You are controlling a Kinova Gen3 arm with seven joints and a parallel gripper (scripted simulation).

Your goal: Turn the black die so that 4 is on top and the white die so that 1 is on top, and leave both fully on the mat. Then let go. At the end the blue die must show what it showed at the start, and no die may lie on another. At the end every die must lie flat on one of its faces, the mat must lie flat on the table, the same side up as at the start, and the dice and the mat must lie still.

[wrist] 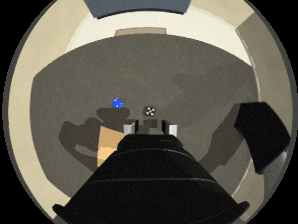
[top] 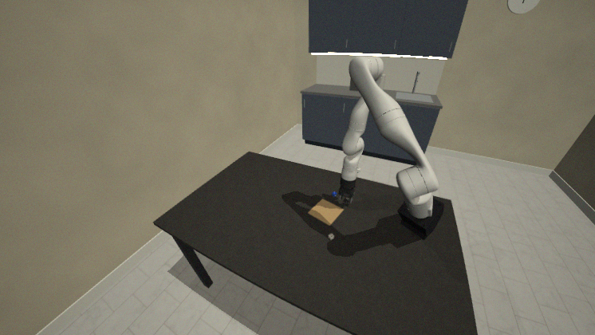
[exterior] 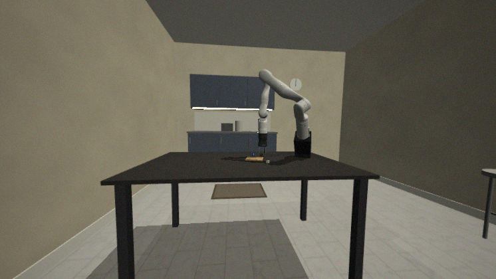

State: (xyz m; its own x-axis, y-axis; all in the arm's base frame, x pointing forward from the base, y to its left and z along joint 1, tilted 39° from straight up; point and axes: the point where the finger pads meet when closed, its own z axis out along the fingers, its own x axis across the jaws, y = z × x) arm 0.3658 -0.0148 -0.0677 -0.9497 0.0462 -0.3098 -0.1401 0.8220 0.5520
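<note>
Now: the black die 40 mm below my hand and 30 mm to the right of it. Round my hand: white die (240 mm to the left, 40 mm below, 30 mm behind); then tan mat (110 mm to the left, 70 mm ahead, 50 mm below); then blue die (90 mm ahead, 40 mm to the right, 40 mm below).
</note>
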